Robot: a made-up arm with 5 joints.
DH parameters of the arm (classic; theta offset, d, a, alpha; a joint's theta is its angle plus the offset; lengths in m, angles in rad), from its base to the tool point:
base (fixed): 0 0 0.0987 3.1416
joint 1: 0 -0.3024 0.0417 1.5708
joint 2: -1.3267 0 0.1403 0
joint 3: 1.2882 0 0.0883 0
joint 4: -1.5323 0.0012 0 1.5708
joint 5: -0.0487 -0.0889 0 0
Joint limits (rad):
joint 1: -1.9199..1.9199
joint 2: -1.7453..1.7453
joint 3: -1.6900..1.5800
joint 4: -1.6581..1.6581
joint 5: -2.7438..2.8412
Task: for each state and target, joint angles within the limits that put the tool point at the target. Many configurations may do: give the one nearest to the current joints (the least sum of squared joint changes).
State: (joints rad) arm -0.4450 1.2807 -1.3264 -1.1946 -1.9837
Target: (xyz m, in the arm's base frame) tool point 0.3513 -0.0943 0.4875
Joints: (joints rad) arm 0.3617 0.8834 -1.2992 -0.9068 -1.9837
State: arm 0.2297 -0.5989 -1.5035 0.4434 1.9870
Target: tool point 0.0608 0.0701 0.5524
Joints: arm 1.0601 -1.0044 -1.2523 1.0763 1.9870
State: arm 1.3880 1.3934 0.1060 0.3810 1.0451
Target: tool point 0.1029 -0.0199 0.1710
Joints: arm 1.4219 1.7407 0.6429 0.6244 1.0451
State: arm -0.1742 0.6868 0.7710 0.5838 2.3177
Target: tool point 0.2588 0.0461 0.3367
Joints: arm -0.2732 -0.2389 0.5832 0.7602 2.3177
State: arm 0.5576 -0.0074 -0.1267 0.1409 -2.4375
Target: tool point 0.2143 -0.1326 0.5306
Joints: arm 0.8606 -0.3749 -0.1956 0.1215 -2.4375
